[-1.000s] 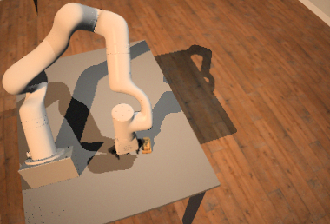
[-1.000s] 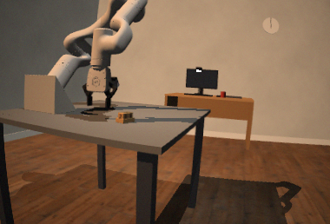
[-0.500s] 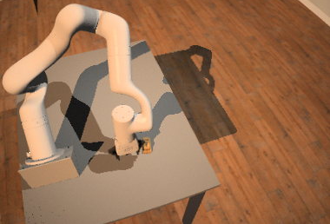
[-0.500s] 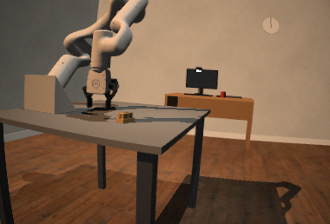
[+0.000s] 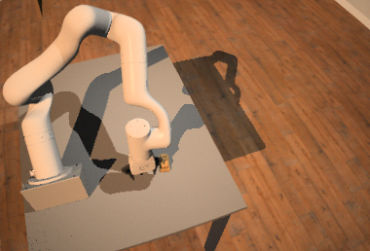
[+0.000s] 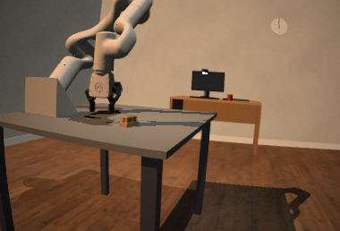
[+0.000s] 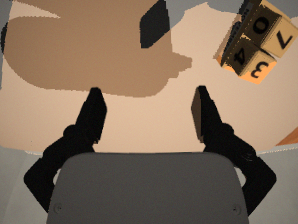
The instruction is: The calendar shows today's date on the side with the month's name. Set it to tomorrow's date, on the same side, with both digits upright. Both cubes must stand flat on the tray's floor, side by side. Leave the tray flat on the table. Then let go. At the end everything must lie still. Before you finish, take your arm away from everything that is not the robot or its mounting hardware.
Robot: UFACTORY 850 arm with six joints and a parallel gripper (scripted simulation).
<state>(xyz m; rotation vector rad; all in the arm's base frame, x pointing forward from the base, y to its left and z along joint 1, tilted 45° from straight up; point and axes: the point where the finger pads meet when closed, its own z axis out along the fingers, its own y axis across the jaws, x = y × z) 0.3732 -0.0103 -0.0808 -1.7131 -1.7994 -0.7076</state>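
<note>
Right now my hand is 100 mm short of the orange cube, 30 mm to the right of it and 30 mm above it. From my hand the other things lie so: calendar cube (110 mm ahead, 60 mm to the left, 30 mm below); then orange tray (100 mm ahead, 50 mm to the left, 50 mm below).
</note>
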